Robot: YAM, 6 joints.
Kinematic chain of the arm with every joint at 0, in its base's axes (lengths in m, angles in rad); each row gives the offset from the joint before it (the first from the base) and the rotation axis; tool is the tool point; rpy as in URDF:
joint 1: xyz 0 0 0.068 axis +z
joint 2: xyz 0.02 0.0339 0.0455 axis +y
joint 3: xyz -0.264 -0.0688 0 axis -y
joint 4: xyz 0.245 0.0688 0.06 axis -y
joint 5: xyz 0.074 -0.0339 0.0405 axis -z
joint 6: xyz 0.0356 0 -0.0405 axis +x
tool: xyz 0 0 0 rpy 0 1.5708 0
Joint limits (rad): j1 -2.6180..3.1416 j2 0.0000..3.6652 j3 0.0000..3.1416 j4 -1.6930..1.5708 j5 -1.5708..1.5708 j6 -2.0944..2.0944
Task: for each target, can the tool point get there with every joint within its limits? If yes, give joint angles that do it. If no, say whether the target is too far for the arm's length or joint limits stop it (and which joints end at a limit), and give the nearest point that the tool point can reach.
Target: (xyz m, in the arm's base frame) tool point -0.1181 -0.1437 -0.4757
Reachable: no: joint limits stop it (at a limit: joint 2) | nearest point -0.1267 -0.1541 -0.3770 | short by 0.100 m
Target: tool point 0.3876 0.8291 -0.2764
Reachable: no: too far | nearest point 0.2515 0.5379 -0.1364 | short by 0.351 m
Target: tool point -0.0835 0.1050 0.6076
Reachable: yes | joints 1.9963 1.1906 1.6481 0.9454 -1.1637 0.1447
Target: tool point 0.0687 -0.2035 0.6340
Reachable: yes | joints 2.0501 0.7686 2.2433 0.1669 -1.1783 0.3975
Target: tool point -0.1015 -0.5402 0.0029
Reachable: yes | joints -1.7634 3.0009 2.6018 -0.9956 -0.1074 -0.4964
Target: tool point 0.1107 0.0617 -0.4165
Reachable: no: joint limits stop it (at a limit: joint 2) | nearest point 0.1246 0.0695 -0.3645 | short by 0.054 m
